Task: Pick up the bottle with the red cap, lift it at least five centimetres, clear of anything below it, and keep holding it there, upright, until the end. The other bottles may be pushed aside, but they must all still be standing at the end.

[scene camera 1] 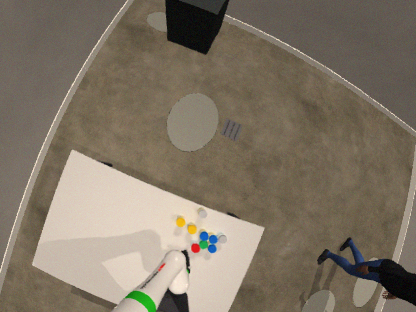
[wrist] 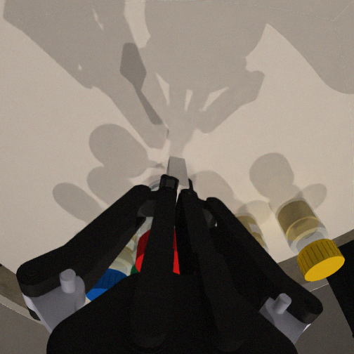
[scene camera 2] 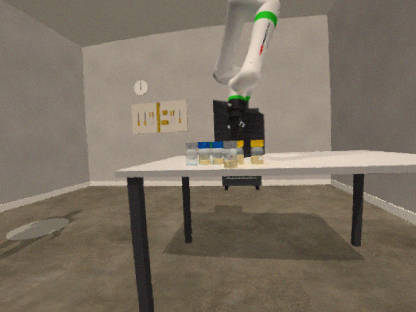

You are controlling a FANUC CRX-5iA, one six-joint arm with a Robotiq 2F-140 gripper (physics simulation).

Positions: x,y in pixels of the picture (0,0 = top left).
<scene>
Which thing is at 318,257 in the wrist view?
A yellow-capped bottle.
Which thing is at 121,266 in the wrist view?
A blue-capped bottle.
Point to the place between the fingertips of my gripper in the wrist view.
At 174,169
</scene>
